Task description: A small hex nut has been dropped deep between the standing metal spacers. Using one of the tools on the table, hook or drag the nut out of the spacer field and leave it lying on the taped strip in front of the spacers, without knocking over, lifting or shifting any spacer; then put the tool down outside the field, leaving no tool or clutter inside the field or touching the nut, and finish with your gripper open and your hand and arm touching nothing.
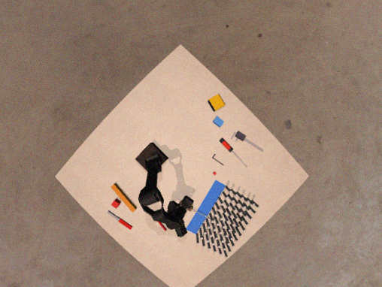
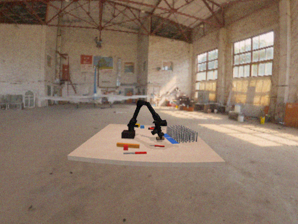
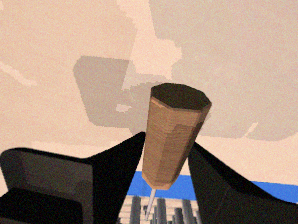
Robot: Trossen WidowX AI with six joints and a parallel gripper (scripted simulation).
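Right now the blue taped strip is 10 cm ahead of my gripper tip, 8 cm to the left of it and 1 cm below it. The rest, counted from my gripper tip: red cube: 28 cm to the left, 4 cm behind, 1 cm below; then red block: 35 cm to the right, 32 cm behind, 1 cm above; then orange bar: 31 cm behind, 28 cm to the right.
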